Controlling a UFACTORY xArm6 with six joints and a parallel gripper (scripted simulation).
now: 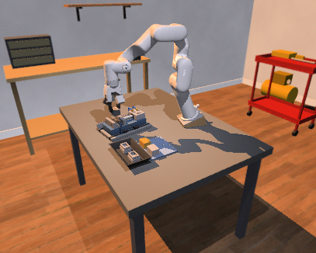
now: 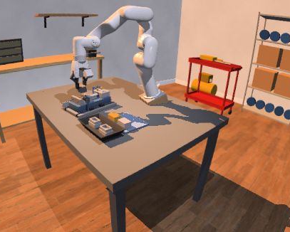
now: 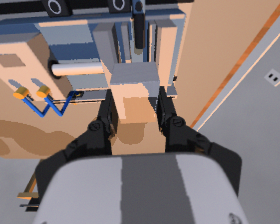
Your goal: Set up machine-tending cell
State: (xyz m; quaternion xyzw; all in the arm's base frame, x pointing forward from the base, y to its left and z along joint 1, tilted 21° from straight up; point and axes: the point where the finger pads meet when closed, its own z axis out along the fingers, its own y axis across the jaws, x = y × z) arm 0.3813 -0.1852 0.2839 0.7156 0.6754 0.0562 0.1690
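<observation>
The work stop rod lies 8 cm below my hand, 5 cm to the left of it and 1 cm ahead of it. From my hand the other things lie so: aluminium blank 2 cm below; then vise 12 cm below, 6 cm behind, 1 cm to the left; then white cylinder rod 9 cm below, 8 cm behind, 1 cm to the left.
</observation>
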